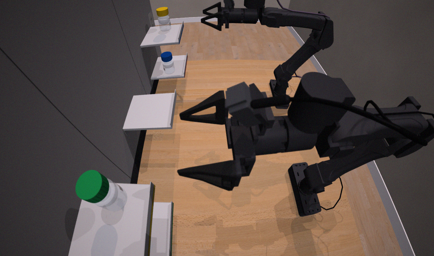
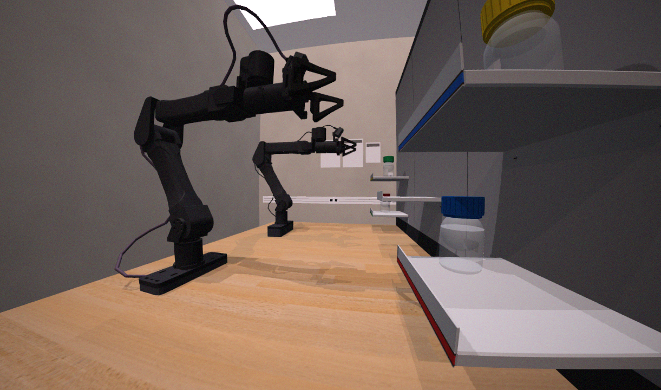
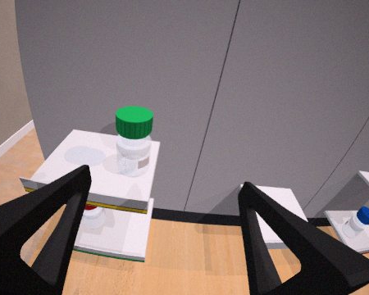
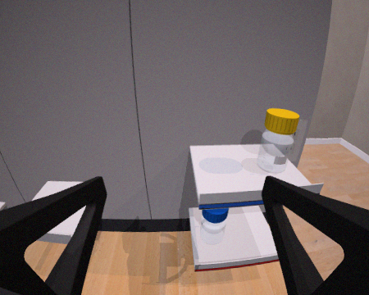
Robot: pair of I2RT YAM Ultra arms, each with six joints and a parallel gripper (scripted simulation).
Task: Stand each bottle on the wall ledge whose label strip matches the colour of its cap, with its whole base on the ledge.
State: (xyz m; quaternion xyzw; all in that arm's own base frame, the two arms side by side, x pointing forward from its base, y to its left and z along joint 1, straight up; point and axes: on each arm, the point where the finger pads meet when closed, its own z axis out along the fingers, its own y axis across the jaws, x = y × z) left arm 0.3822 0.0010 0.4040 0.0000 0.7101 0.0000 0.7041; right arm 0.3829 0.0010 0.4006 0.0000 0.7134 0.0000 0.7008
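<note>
My left hand is 170 mm short of the red-capped bottle, 160 mm to the right of it and 290 mm above it. From my left hand the other things lie so: green-capped bottle (170 mm ahead, 60 mm to the left, 100 mm below); then grey wall (290 mm ahead, 260 mm to the right, 10 mm above); then blue-capped bottle (200 mm ahead, 620 mm to the right, 290 mm below).
</note>
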